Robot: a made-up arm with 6 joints. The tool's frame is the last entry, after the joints. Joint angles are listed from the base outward. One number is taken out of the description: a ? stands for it. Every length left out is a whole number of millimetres.
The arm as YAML. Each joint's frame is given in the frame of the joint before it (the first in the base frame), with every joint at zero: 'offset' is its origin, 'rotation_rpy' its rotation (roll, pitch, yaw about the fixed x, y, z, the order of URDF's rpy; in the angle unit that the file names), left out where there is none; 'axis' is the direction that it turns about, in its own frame. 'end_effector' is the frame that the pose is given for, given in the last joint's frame.
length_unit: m
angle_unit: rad
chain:
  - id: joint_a
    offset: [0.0, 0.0, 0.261]
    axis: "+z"
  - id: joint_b
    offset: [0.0, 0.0, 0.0]
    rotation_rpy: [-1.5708, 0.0, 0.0]
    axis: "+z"
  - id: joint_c
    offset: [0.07, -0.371, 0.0]
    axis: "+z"
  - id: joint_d
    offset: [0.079, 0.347, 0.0]
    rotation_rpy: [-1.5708, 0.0, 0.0]
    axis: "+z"
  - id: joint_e
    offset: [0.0, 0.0, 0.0]
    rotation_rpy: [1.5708, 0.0, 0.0]
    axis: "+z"
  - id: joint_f
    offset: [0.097, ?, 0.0]
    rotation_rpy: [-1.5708, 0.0, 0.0]
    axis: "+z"
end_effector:
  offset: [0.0, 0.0, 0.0]
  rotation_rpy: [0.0, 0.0, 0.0]
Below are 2 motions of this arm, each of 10 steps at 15 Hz.
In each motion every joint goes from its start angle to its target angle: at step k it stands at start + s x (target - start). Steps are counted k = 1, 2, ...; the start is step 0. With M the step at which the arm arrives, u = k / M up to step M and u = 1 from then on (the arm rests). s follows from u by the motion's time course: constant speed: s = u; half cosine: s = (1 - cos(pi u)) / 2; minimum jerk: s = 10 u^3 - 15 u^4 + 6 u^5.
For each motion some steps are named. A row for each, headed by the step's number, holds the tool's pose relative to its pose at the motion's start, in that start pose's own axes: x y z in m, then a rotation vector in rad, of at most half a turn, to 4 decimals.
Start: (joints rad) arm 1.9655 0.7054 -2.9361 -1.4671 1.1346 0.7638
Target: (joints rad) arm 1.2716 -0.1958 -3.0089 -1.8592 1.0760 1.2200
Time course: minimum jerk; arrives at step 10
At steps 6, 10:
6: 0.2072 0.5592 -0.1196 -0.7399 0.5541 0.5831
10: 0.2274 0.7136 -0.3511 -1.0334 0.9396 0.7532

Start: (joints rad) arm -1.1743 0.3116 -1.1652 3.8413 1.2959 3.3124
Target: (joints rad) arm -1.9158 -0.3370 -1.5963 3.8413 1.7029 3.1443
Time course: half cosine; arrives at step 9
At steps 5, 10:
5: 0.4655 -0.0009 0.1345 -0.0396 0.9889 0.0270
10: 0.7689 -0.0497 -0.0070 0.0082 1.6901 -0.0353

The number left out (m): 0.124
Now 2 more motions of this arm.
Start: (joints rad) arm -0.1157 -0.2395 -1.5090 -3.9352 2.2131 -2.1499
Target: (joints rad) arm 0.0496 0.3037 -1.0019 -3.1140 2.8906 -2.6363
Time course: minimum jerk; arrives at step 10
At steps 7, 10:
7: -0.1500 -0.1420 -0.2762 -0.6873 0.3971 -0.5552
10: -0.1702 -0.1947 -0.3135 -0.8120 0.3415 -0.7049

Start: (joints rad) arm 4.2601 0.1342 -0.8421 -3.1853 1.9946 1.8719
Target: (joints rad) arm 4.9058 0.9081 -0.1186 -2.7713 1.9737 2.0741
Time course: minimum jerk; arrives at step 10
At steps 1, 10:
1: 0.0016 -0.0038 -0.0053 0.0119 -0.0048 0.0057
10: 0.1302 0.0689 -0.5694 1.4701 -0.1468 0.0751

